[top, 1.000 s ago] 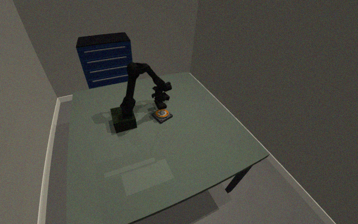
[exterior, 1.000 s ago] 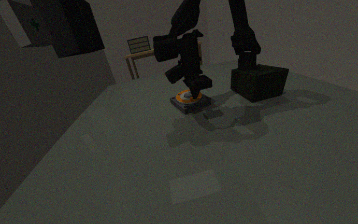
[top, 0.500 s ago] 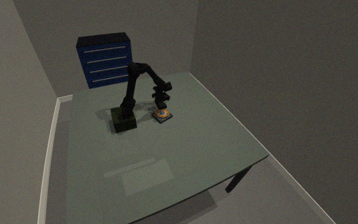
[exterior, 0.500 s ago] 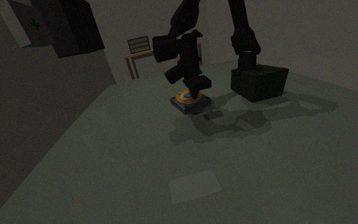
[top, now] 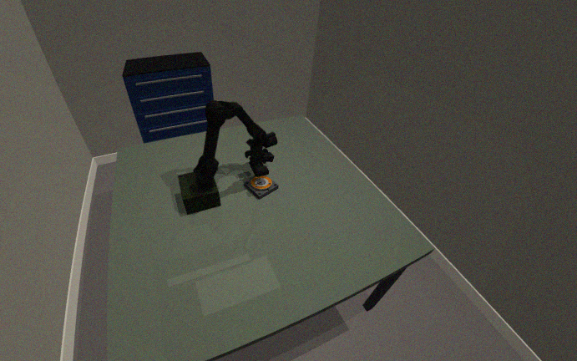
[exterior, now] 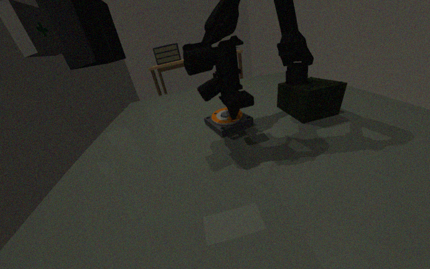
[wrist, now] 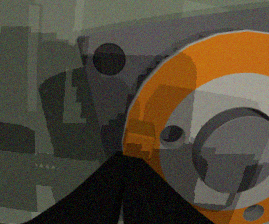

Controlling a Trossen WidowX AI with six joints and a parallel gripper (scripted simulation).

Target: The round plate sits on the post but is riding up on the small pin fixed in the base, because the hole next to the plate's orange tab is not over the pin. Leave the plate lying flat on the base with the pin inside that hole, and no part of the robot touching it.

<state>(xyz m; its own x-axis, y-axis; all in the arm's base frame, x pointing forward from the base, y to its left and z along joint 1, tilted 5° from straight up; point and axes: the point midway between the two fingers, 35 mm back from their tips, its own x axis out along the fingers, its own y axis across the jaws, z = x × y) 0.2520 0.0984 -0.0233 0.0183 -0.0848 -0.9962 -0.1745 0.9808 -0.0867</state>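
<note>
The round plate is 1 cm ahead of my gripper tip and 3 cm to the right of it.
</note>
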